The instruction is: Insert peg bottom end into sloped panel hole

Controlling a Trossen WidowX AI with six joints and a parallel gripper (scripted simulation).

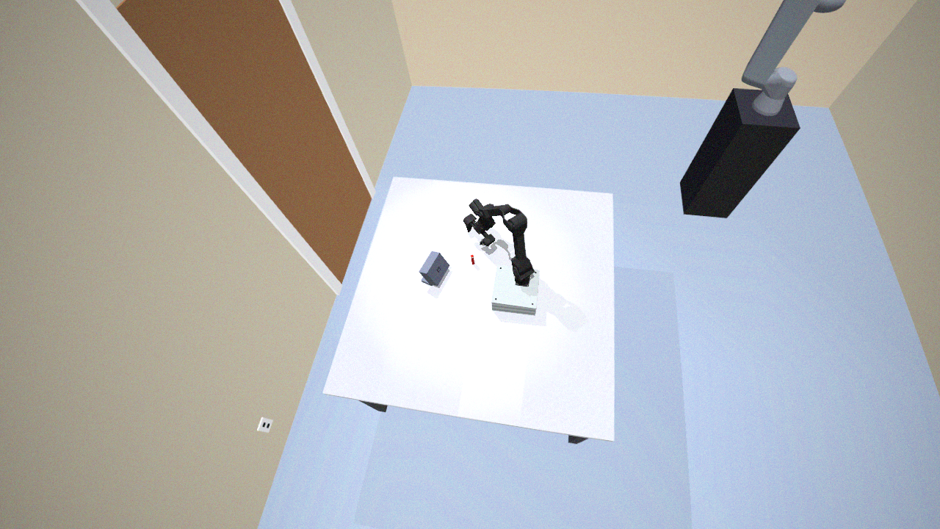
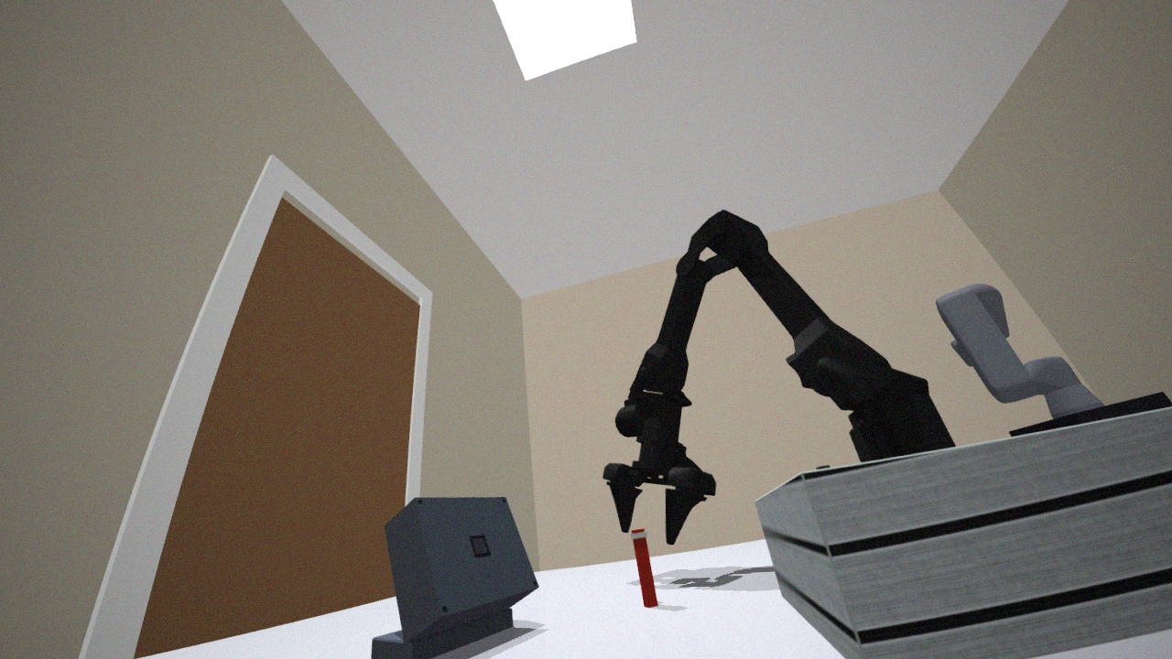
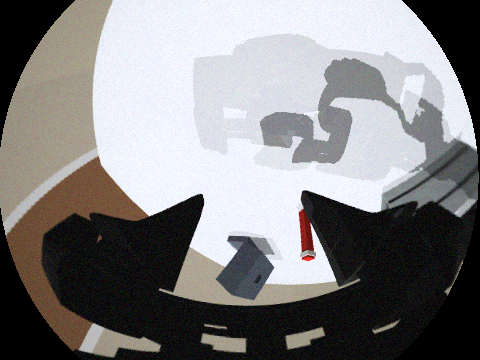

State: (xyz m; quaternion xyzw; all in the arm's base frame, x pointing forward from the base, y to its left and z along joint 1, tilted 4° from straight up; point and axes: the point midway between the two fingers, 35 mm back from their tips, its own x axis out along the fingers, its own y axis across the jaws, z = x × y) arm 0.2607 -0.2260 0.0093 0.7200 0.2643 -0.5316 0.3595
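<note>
Now: the red peg 10 mm behind my gripper tip, 120 mm to the left of it and 10 mm below it. From my gripper tip the other things lie so: sloped panel (170 mm ahead, 210 mm to the left, 10 mm above).
</note>
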